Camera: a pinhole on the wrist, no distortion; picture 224 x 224 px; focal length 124.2 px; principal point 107.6 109.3 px. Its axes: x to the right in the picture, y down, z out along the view. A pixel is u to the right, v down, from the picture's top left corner.
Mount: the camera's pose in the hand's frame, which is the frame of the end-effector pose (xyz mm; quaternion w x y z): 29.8 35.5 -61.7 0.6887 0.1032 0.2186 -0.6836
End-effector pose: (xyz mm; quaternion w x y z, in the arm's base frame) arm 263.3 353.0 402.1 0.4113 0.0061 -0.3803 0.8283
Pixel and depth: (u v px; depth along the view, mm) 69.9 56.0 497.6
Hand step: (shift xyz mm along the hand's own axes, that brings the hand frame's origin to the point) -96.7 -58.0 478.0
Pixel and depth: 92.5 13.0 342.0
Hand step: -175.9 -89.7 300.3
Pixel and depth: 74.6 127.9 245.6
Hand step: 107.4 -12.7 178.3
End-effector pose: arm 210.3 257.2 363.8 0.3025 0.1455 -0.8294 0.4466
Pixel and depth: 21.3 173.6 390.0
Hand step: 299.6 115.3 370.9
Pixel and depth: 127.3 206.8 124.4
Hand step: 145.5 -32.7 24.1
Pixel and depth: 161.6 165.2 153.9
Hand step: 120.8 -89.3 33.8
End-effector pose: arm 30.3 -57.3 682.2 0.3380 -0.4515 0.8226 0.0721
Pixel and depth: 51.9 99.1 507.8
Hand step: 76.8 13.9 494.0
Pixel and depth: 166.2 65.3 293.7
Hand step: -30.0 -222.8 152.7
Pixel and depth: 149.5 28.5 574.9
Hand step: -253.1 -408.4 418.9
